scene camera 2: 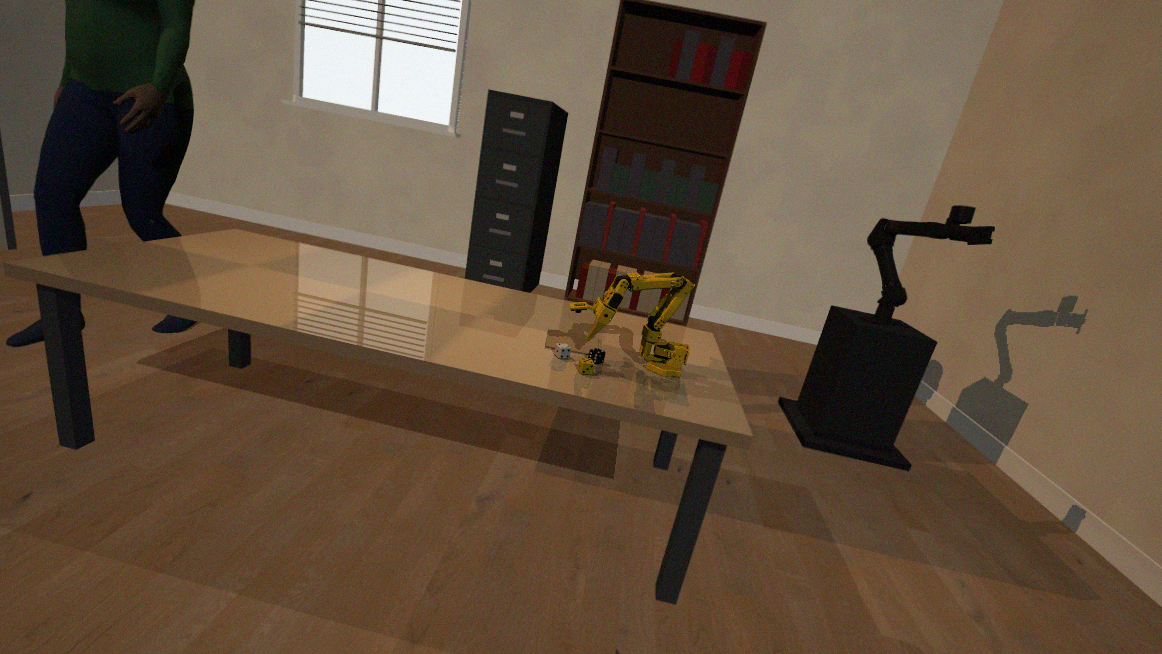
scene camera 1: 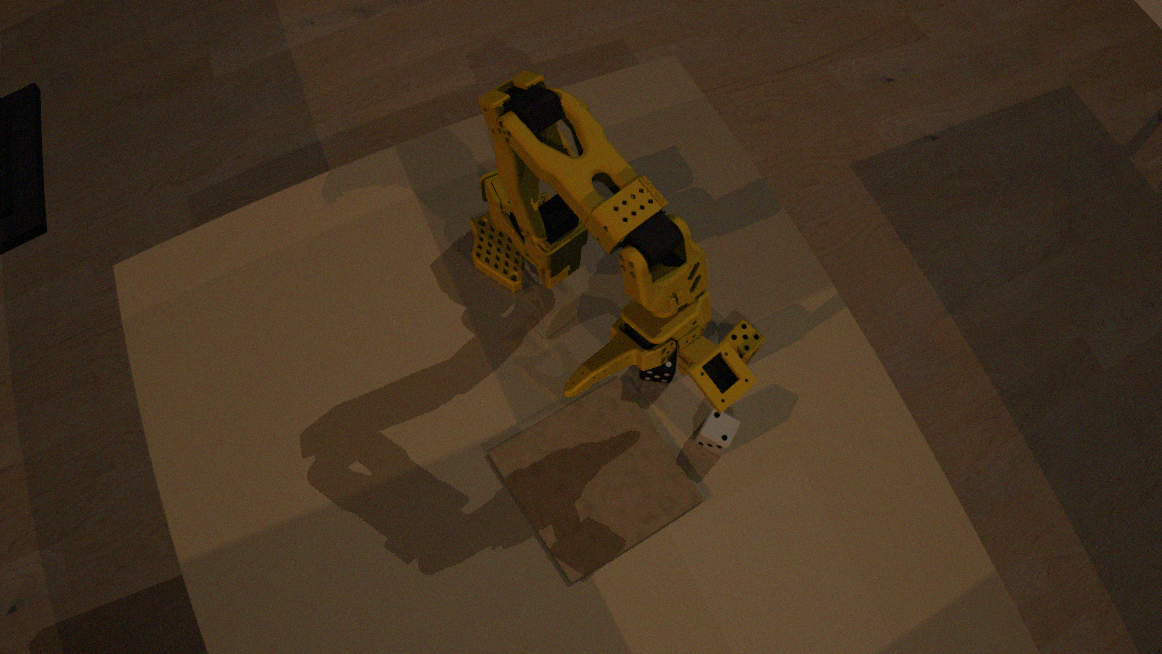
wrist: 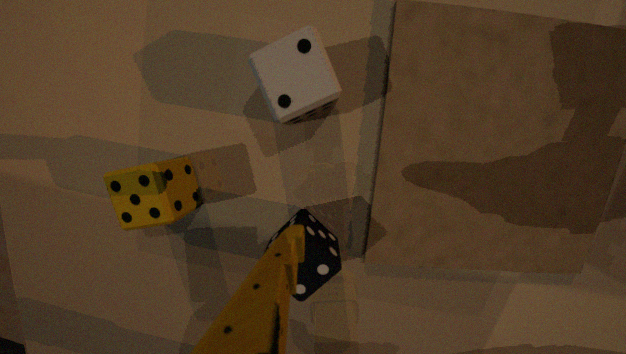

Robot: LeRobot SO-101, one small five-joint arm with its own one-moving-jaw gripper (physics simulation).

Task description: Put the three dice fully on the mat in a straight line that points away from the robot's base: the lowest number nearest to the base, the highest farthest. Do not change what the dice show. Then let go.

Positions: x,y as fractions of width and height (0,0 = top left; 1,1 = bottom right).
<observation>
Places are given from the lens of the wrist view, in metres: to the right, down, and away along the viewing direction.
black die (wrist: 0.52,0.74): 0.00, 0.04, 0.10
yellow die (wrist: 0.26,0.55): -0.07, 0.01, 0.10
white die (wrist: 0.47,0.21): -0.01, -0.04, 0.08
brown mat (wrist: 0.79,0.43): 0.10, -0.01, 0.11
The marked spots on the white die and the brown mat are 0.11 m apart.
</observation>
